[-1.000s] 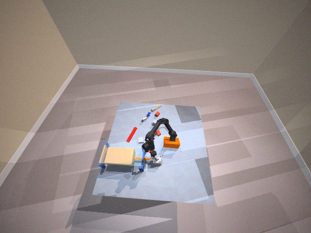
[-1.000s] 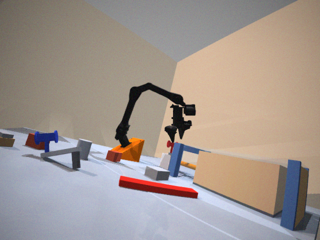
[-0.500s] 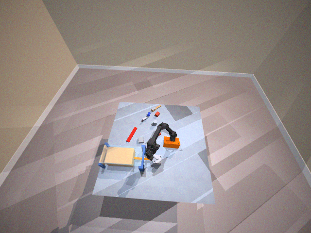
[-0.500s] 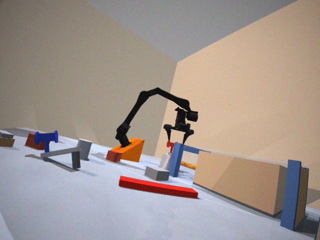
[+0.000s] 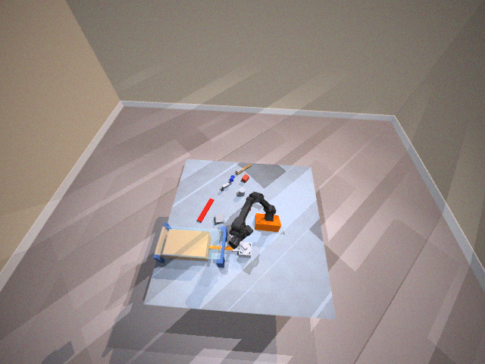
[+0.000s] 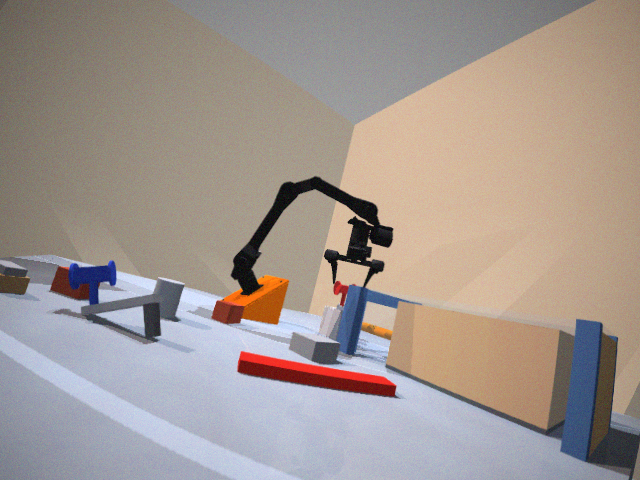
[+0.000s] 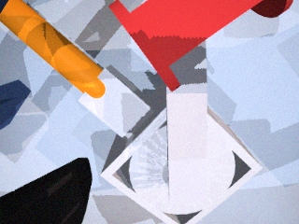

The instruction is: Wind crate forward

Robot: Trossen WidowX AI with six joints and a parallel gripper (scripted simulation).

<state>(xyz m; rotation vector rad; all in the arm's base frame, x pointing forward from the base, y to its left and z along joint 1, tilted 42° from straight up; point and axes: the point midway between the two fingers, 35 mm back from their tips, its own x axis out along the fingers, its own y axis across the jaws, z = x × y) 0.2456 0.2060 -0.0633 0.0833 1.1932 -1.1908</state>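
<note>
The red-knobbed winch handle is 50 mm below my gripper tip, 10 mm to the right of it and 10 mm ahead of it. Round my gripper tip: red knob: 50 mm to the right, 40 mm ahead, 20 mm below; blue frame: 130 mm ahead, 50 mm below, 20 mm to the left; winch: 130 mm below, 50 mm behind, 30 mm to the left.
</note>
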